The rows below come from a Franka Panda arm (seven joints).
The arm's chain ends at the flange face. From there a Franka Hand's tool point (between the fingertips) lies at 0.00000 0.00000 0.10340 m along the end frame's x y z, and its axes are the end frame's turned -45 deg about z.
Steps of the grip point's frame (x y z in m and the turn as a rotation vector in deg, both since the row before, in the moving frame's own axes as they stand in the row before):
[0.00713 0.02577 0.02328 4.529 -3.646 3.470]
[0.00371 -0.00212 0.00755 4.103 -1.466 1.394]
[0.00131 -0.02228 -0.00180 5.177 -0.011 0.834]
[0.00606 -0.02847 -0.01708 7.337 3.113 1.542]
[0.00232 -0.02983 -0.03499 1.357 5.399 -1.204]
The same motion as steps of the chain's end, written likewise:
[0.03364 0.01462 0.02381 0.624 -5.781 3.470]
[0.00818 -0.00067 0.00785 1.865 -3.938 1.394]
[-0.00826 -0.01005 -0.00138 3.653 -3.668 0.834]
[-0.01065 -0.01105 -0.01608 7.389 -2.987 1.542]
[-0.02451 -0.01407 -0.03450 4.777 2.858 -1.204]

